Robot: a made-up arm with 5 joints.
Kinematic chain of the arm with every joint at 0, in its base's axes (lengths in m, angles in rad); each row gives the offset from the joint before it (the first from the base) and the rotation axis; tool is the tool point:
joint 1: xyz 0 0 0.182 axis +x
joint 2: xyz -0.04 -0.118 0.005 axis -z
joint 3: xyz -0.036 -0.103 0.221 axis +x
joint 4: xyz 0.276 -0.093 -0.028 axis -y
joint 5: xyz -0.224 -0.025 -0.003 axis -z
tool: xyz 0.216 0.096 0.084
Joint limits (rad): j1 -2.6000..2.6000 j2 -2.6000..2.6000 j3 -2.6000..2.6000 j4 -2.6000..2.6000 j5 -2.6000..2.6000
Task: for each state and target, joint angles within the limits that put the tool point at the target. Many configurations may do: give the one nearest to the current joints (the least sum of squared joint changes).
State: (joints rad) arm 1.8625 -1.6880 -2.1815 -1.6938 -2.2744
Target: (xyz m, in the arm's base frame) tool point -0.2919 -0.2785 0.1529
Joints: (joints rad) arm 2.3731 -1.3324 -1.6434 -1.3660 -2.2905
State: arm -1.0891 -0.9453 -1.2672 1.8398 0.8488
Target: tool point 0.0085 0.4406 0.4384
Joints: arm -0.9583 -1.4990 -2.0998 1.6757 1.1548
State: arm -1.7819 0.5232 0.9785 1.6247 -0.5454
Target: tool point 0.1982 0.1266 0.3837
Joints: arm -1.4106 0.7076 0.7603 1.9563 -0.8255
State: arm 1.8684 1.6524 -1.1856 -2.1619 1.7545
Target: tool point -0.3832 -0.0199 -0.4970
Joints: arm 2.3738 1.7143 -0.9258 -2.2836 1.5700
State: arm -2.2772 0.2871 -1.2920 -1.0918 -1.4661
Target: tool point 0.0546 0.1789 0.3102
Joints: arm -2.1794 0.8053 -1.8535 -0.6090 -1.0105
